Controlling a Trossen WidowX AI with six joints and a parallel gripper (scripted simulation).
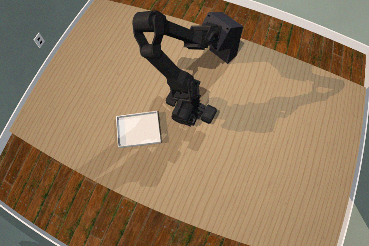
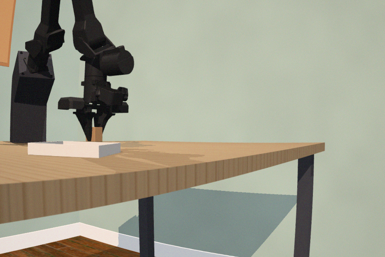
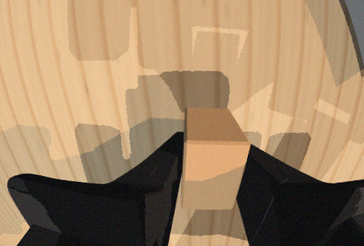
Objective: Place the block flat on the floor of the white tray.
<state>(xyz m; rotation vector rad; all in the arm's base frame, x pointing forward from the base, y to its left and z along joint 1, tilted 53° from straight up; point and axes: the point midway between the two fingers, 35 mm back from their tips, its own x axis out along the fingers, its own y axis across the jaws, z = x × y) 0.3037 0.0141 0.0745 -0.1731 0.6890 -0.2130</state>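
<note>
The white tray is 190 mm to the right of my hand, 120 mm ahead of it and 50 mm below it. Also, from my hand: wooden block 20 mm below.
</note>
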